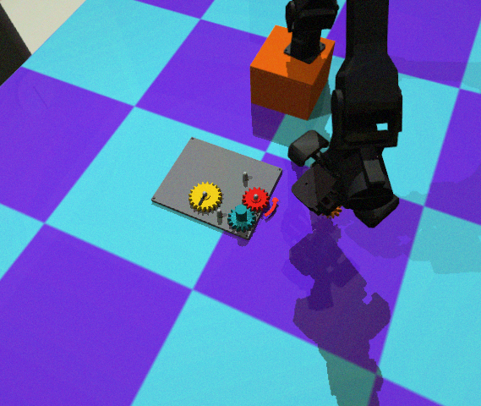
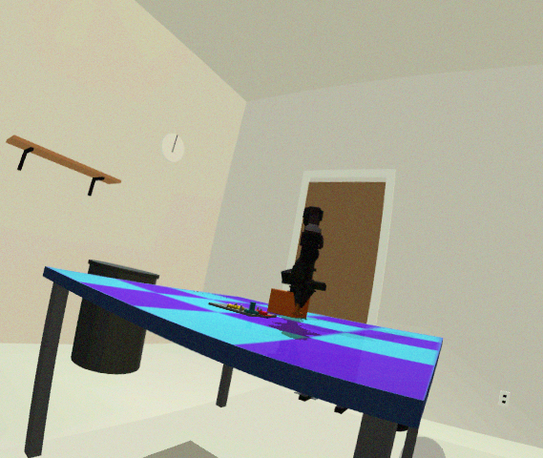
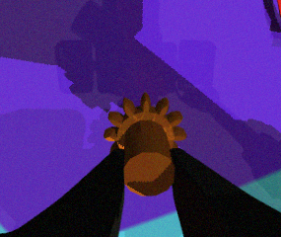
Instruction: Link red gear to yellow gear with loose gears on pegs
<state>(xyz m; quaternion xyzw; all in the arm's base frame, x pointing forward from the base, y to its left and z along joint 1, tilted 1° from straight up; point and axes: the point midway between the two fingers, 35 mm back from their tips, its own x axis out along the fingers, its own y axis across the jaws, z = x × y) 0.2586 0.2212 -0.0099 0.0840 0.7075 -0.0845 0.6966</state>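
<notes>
The teal gear lies 13 cm to the right of my gripper tip, 10 cm ahead of it and 4 cm below it. Also, from my gripper tip: small orange gear: 1 cm below; yellow gear: 22 cm to the right, 10 cm ahead, 4 cm below; red arrow: 10 cm to the right, 5 cm below, 4 cm ahead.
</notes>
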